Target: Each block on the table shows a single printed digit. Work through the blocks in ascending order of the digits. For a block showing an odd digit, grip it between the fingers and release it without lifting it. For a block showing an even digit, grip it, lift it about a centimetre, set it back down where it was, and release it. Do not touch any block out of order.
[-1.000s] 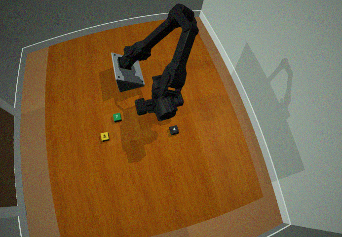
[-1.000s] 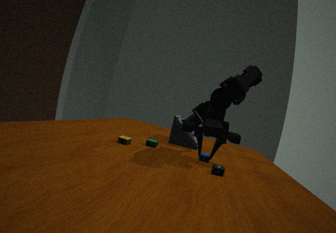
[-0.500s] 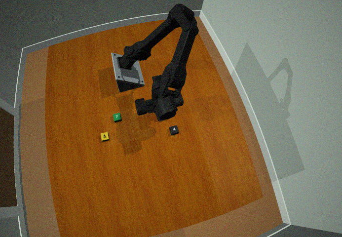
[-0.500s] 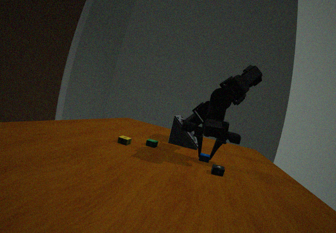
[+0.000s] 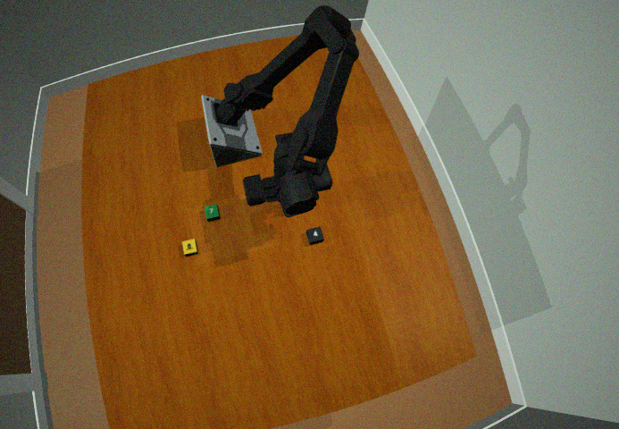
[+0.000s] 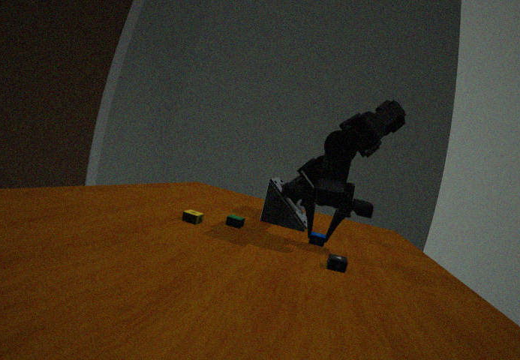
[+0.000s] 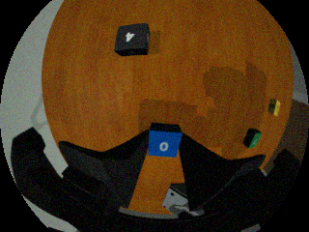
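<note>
Now: gripper tip 100 mm short of the black block, 40 mm to the right of it and 10 mm above it. From my gripper tip the other things lie so: blue block (10 mm behind); then green block (20 mm behind, 180 mm to the right, 10 mm below); then yellow block (50 mm ahead, 250 mm to the right, 10 mm below).
</note>
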